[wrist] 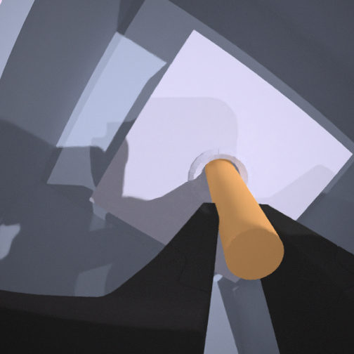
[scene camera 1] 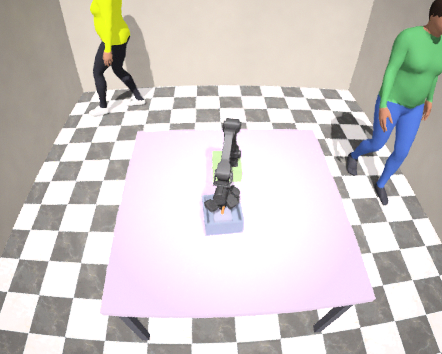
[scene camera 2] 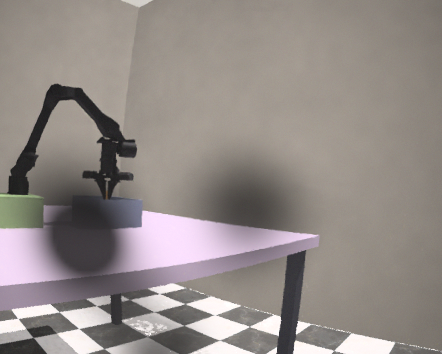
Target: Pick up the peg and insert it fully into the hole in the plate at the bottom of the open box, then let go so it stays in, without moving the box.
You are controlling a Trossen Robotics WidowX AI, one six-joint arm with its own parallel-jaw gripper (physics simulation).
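My gripper (scene camera 2: 106,199), blue-grey box (scene camera 2: 93,211). Orange peg (wrist: 252,249), blue-grey box (wrist: 81,81), my gripper (wrist: 233,215). Blue-grey box (scene camera 1: 236,225).
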